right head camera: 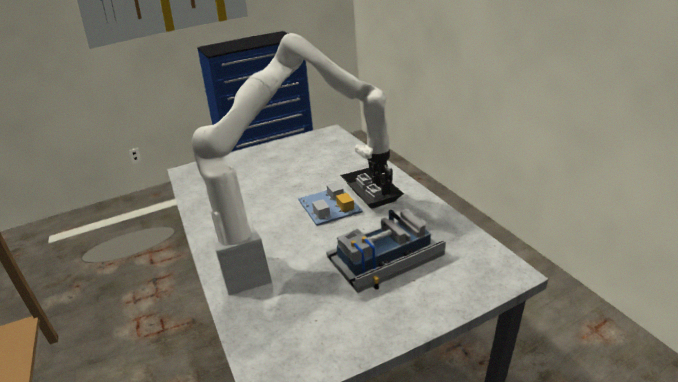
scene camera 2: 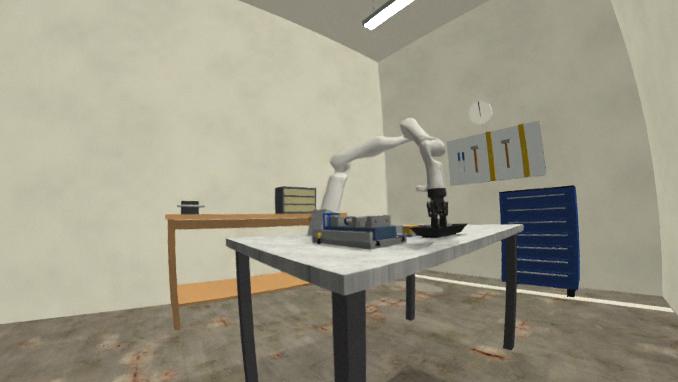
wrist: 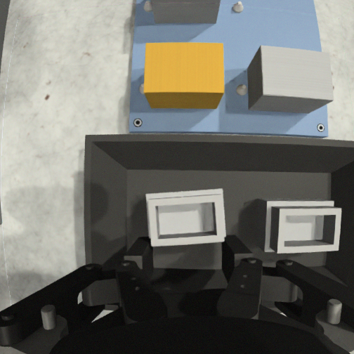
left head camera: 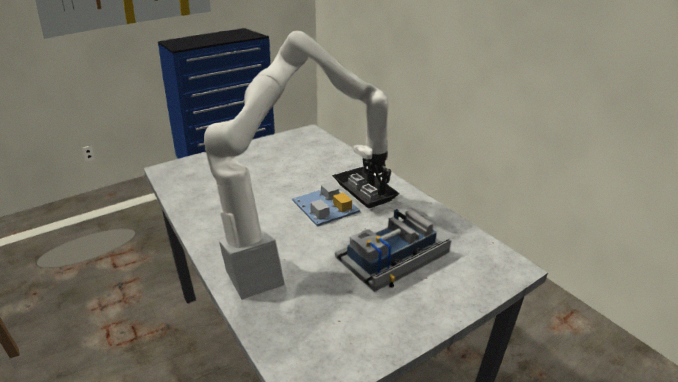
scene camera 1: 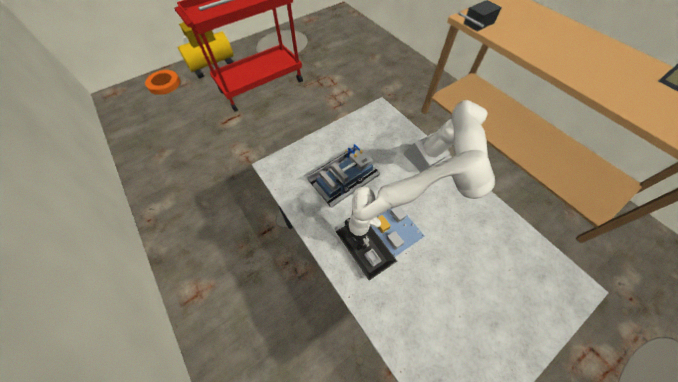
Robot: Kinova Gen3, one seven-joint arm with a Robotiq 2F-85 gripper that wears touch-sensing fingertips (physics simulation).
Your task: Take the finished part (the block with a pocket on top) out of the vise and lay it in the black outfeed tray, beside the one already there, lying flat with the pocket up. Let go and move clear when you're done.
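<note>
The finished part (left head camera: 369, 190) (right head camera: 373, 189) (wrist: 185, 242), a light grey block with its pocket up, is low inside the black outfeed tray (left head camera: 344, 177) (right head camera: 351, 176) (wrist: 106, 200) (scene camera 2: 425, 230), turned slightly to the tray's walls. My gripper (left head camera: 379, 188) (right head camera: 382, 186) (scene camera 2: 438, 225) (wrist: 187, 253) points down and is shut on it. Contact with the tray floor is hidden. The other part (left head camera: 356, 179) (scene camera 1: 372, 257) (wrist: 307, 230) lies pocket up beside it, on the right in the wrist view, with a gap between. The vise (left head camera: 410, 243) (right head camera: 400, 246) (scene camera 1: 345, 172) holds no part between its jaws.
A blue board (left head camera: 314, 216) (wrist: 185, 120) with an orange block (left head camera: 342, 202) (wrist: 184, 67) and two grey blocks (left head camera: 320, 209) (wrist: 295, 77) (left head camera: 329, 191) sits close along the tray's robot side. The tray walls stand near the fingers. Blue hoses (left head camera: 384, 250) rise from the vise.
</note>
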